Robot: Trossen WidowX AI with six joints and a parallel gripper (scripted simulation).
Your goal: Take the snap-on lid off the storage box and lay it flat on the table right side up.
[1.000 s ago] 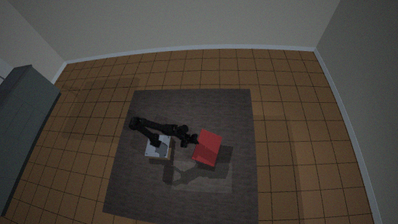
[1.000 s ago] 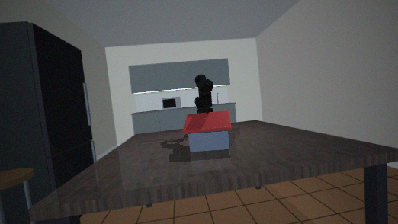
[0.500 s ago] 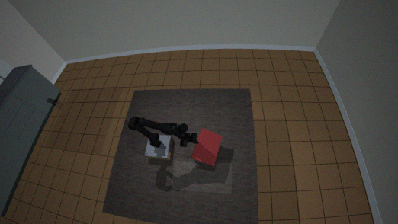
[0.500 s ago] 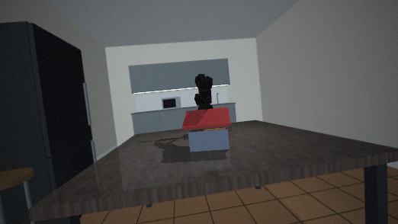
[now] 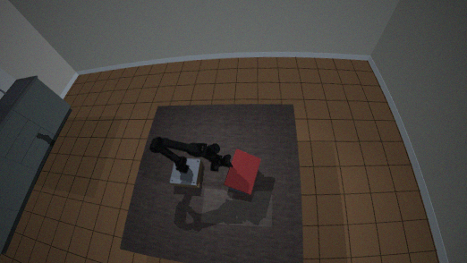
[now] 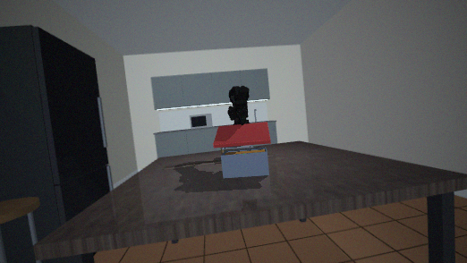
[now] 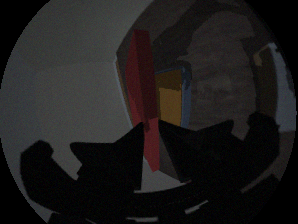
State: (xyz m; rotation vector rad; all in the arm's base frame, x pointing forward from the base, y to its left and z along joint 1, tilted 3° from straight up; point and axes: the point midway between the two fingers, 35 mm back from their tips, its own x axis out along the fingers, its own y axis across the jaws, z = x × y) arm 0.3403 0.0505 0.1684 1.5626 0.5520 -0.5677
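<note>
Right now the red lid is 8 cm ahead of my gripper tip and 3 cm below it. From my gripper tip the other things lie so: storage box: 6 cm ahead, 17 cm below.
</note>
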